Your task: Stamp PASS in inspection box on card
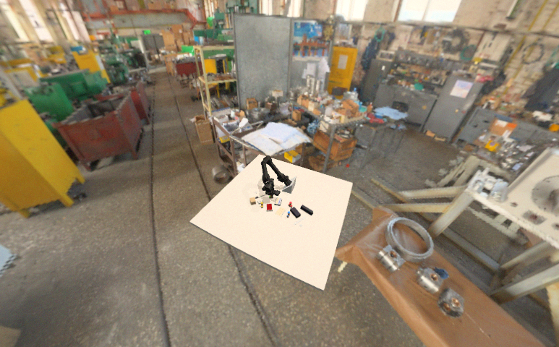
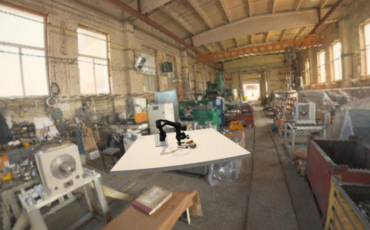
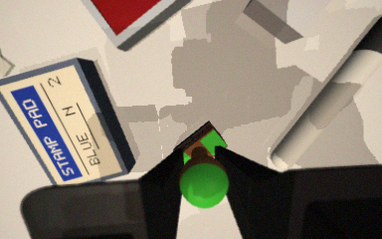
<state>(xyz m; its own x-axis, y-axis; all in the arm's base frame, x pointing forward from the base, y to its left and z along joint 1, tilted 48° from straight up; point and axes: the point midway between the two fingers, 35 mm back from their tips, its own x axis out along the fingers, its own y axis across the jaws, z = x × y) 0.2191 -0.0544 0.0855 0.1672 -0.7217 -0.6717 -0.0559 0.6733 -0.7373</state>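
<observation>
Now: the red ink pad 13 cm ahead of my gripper tip, 6 cm to the left of it and 2 cm below it. From my gripper tip the other things lie so: blue stamp-pad tin (1 cm ahead, 10 cm to the left, 1 cm below); then green-knobbed stamp (right at my gripper tip); then marker pen (5 cm ahead, 11 cm to the right, 2 cm below).
</observation>
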